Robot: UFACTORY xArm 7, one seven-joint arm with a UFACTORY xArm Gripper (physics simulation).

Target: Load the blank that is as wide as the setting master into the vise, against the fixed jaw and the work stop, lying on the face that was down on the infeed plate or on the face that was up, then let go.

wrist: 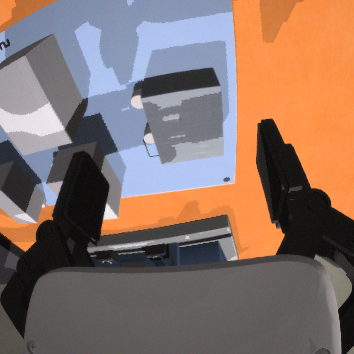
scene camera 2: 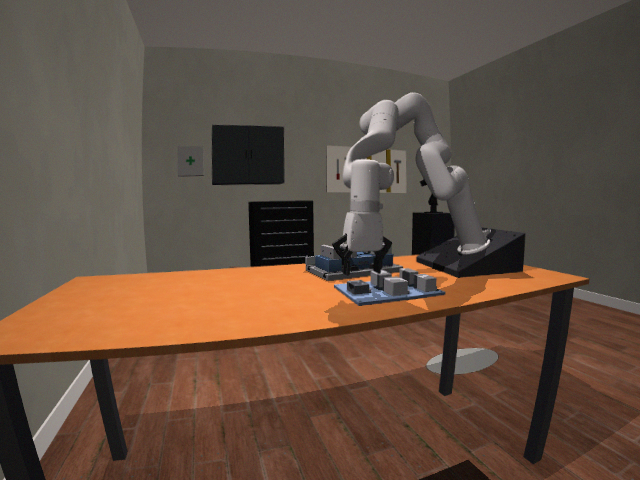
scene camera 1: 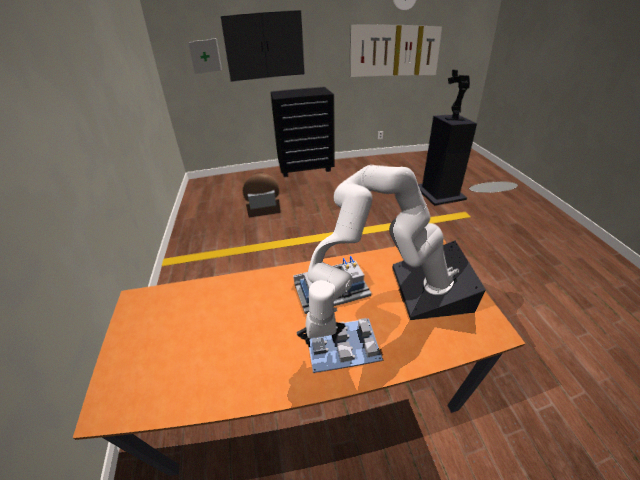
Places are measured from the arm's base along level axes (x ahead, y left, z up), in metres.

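Pixels of known places: gripper, fingertip midpoint: (wrist: 172,154) (scene camera 2: 361,273) (scene camera 1: 321,341); arm's base, link origin: (scene camera 2: 474,247) (scene camera 1: 438,282).
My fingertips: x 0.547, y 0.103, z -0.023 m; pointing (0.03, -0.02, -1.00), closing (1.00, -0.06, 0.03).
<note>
Ahead of a thing's pixels: the offset from my fingertips to its top centre. Level surfaces: height alone.
The blue infeed plate {0.001 m left, 0.084 m back, 0.051 m down} (scene camera 1: 325,364) (scene camera 2: 369,299) (wrist: 140,179) bears several grey blocks. A wide grey block {0.008 m right, 0.007 m ahead, 0.026 m down} (scene camera 1: 318,345) (scene camera 2: 357,287) (wrist: 187,125) lies near one corner, with two pale round pieces at its side. A taller grey block {0.047 m left, 0.075 m back, 0.015 m down} (wrist: 40,95) stands beside it in the wrist view. I cannot tell which block matches the setting master's width. My gripper (scene camera 1: 321,338) (scene camera 2: 362,271) (wrist: 172,154) is open and empty, above the plate's vise-side edge; the wide block lies ahead of the fingers in the wrist view. The vise {0.282 m right, 0.128 m back, 0.040 m up} (scene camera 1: 356,297) (wrist: 165,236) is partly hidden by the arm and gripper.
The vise stands behind the plate on the orange table {0.059 m down} (scene camera 1: 206,351) (scene camera 2: 206,310). A smaller block {0.044 m right, 0.089 m back, 0.015 m down} (scene camera 2: 379,280) stands close to one finger in scene camera 2. The arm's black base (scene camera 1: 465,304) (scene camera 2: 496,258) is to the right.
</note>
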